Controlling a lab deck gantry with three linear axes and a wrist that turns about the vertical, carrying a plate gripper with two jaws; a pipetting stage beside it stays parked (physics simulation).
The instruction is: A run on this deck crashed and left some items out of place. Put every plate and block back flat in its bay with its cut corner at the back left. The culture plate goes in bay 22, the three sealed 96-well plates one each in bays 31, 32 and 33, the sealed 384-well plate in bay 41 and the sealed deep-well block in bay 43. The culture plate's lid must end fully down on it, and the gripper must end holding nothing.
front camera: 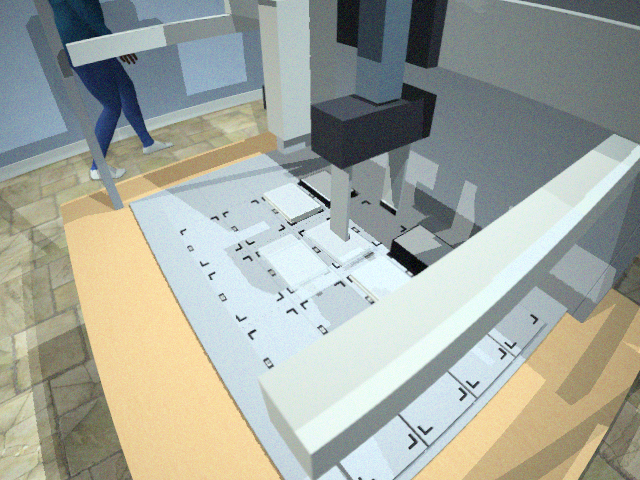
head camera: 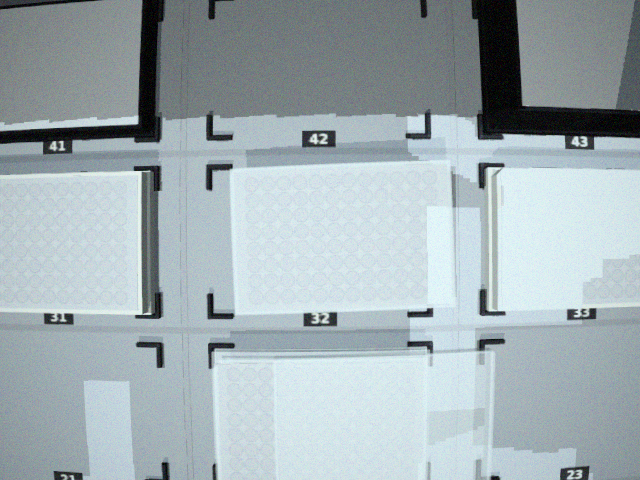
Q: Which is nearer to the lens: the clear culture-plate lid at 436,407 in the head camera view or the black-sided 384-well plate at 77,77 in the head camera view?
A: The clear culture-plate lid.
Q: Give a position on a clear culture-plate lid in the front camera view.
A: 307,275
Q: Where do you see a black deep-well block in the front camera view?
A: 417,249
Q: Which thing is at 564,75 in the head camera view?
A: A black deep-well block.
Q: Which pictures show the clear culture-plate lid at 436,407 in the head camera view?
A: The front camera view and the head camera view: all of them.
